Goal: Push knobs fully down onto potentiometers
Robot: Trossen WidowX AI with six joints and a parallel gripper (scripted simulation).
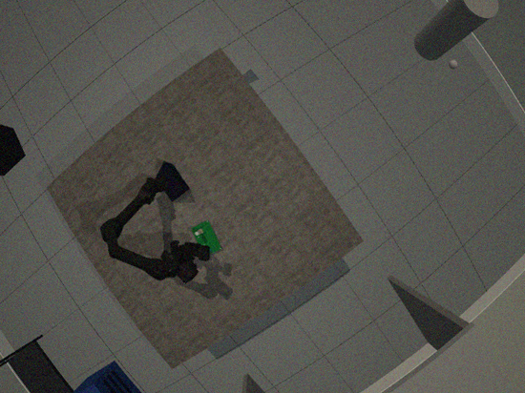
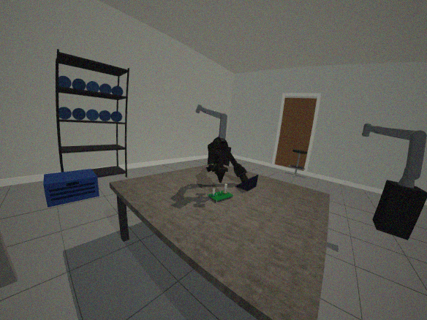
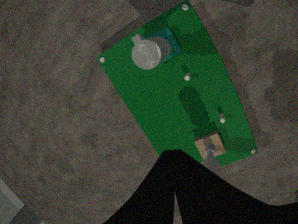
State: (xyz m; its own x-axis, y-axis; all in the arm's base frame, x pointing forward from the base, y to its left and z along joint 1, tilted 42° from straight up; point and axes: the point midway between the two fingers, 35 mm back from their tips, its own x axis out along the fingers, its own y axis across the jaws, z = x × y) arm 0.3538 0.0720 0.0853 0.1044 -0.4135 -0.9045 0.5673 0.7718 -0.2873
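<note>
The grey knob is 50 mm behind my gripper tip, 10 mm to the left of it and 40 mm below it. Also, from my gripper tip: pale round knob 50 mm ahead, 10 mm to the right, 50 mm below.
</note>
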